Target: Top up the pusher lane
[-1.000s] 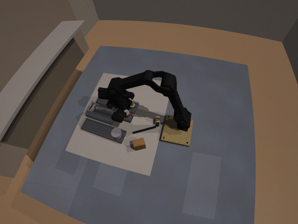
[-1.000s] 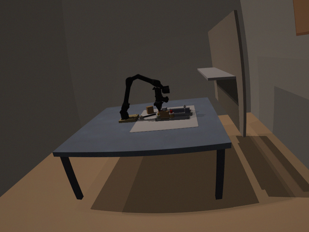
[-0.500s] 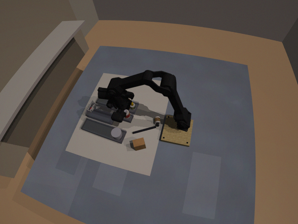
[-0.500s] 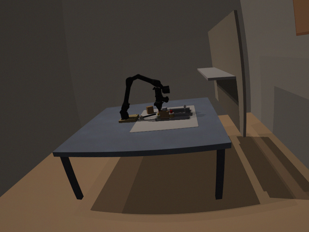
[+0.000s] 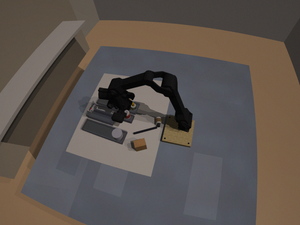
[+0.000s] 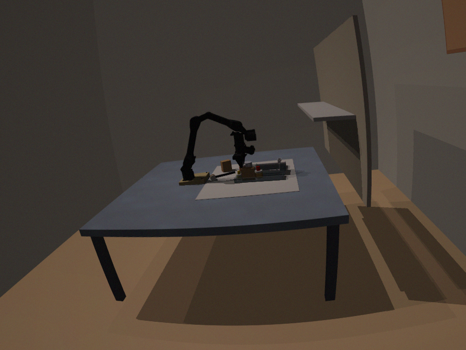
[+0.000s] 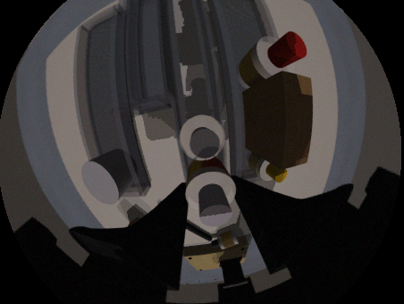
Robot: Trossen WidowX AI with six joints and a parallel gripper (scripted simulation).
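Now: the yellow-lidded jar 8 cm to the right of my gripper tip and 2 cm below it. The rest, counted from my gripper tip: black rod (13 cm behind, 4 cm to the left, 5 cm below); then red-lidded jar (11 cm ahead, 7 cm to the right, 1 cm below); then grey cylinder (13 cm to the left, 3 cm below).
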